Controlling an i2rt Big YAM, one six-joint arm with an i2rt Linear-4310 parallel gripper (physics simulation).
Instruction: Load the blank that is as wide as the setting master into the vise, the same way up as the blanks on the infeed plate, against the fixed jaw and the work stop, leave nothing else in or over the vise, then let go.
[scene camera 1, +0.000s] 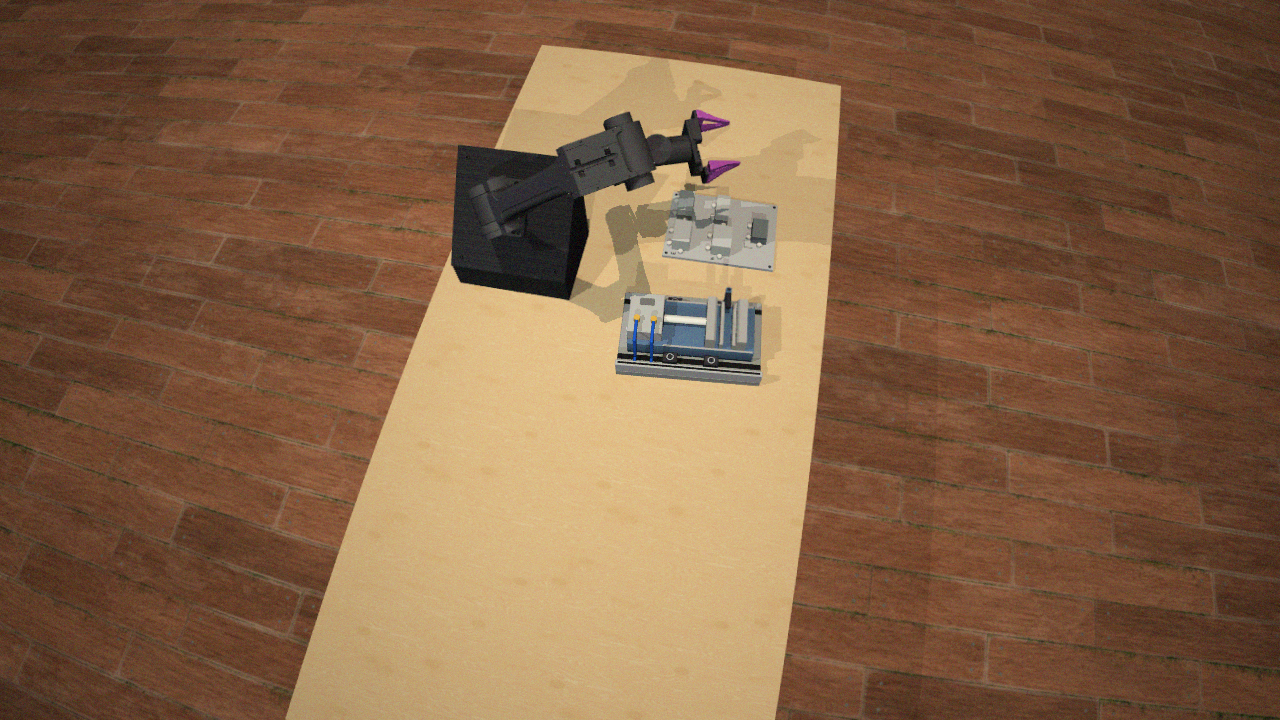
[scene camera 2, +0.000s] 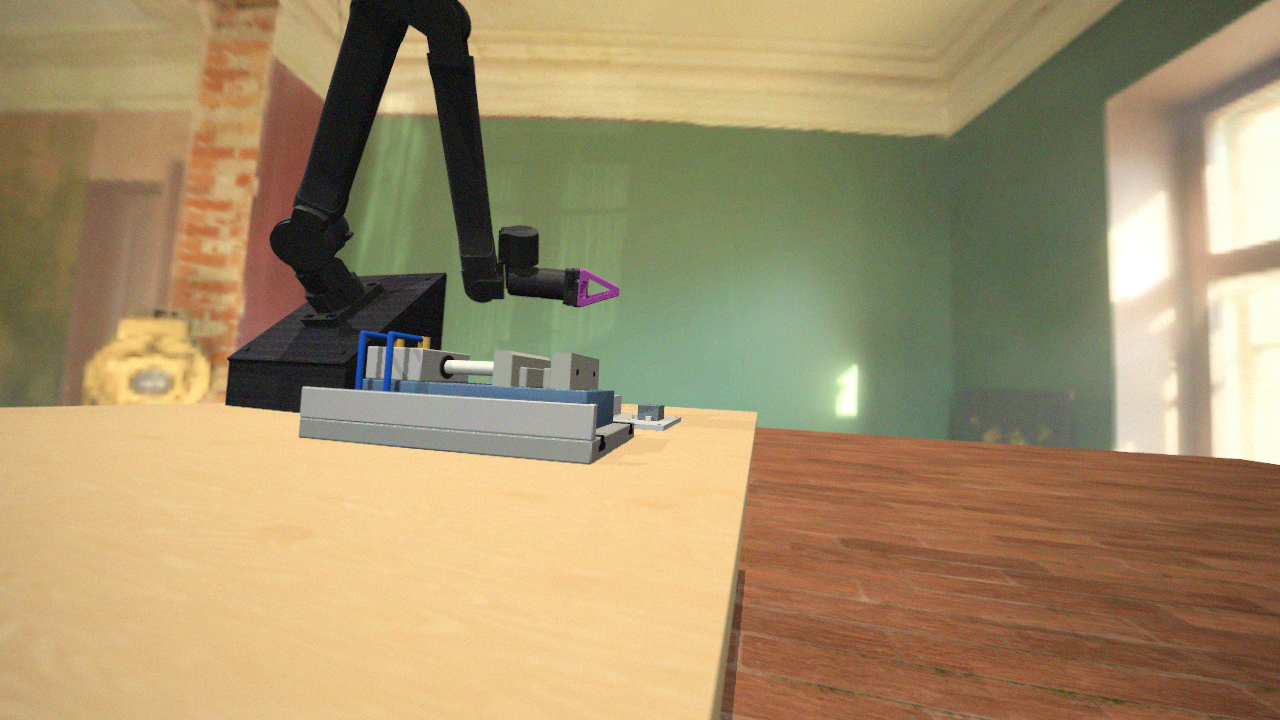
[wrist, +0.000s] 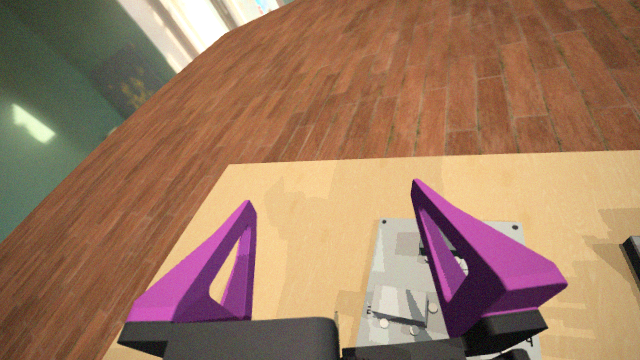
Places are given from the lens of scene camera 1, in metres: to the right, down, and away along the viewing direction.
gripper (scene camera 1: 734, 142): 0.20, -0.45, 1.31
grey infeed plate (scene camera 1: 741, 213): 0.24, -0.35, 1.53
